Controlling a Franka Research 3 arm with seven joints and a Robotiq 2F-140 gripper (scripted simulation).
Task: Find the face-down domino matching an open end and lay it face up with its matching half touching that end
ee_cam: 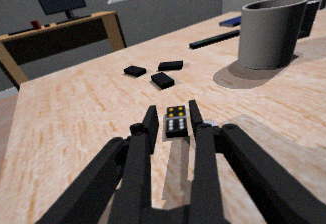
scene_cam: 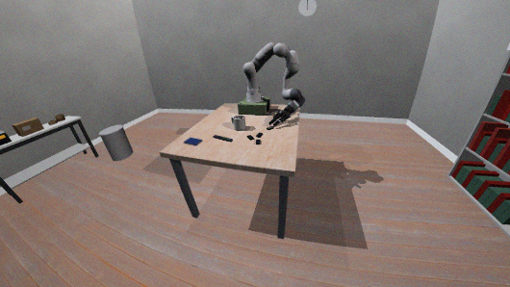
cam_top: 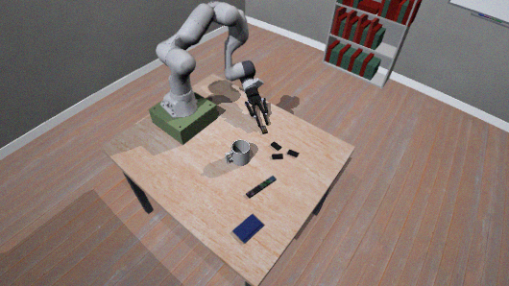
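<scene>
Right now my hand is 160 mm short of the black domino, 90 mm to the left of it and 30 mm above it. Round my hand: blue book (330 mm ahead, 550 mm to the right, 30 mm below); grey mug (60 mm ahead, 280 mm to the right).
</scene>
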